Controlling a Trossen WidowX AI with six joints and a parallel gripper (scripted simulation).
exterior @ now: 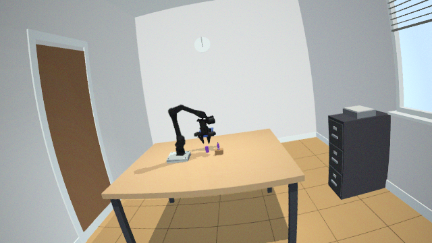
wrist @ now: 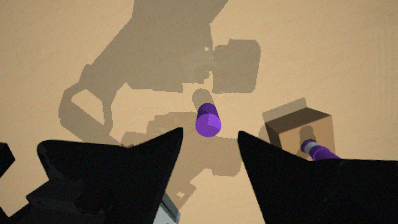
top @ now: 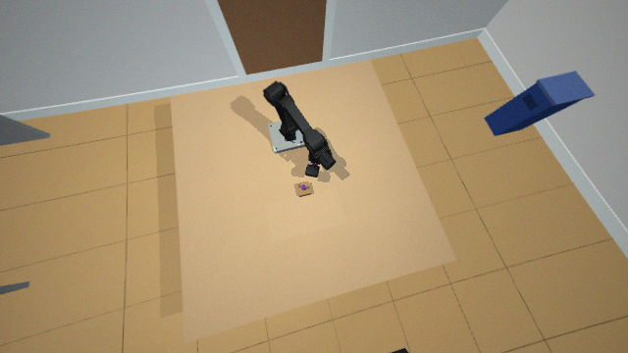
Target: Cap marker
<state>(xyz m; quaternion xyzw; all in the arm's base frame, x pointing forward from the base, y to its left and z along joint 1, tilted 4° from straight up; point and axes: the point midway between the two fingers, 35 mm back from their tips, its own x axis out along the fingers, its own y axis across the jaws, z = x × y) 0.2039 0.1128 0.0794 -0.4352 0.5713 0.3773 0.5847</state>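
My gripper tip is now 5 cm above the purple cap. The rest, counted from my gripper tip: holder block: 11 cm ahead, 7 cm to the right, 6 cm below.
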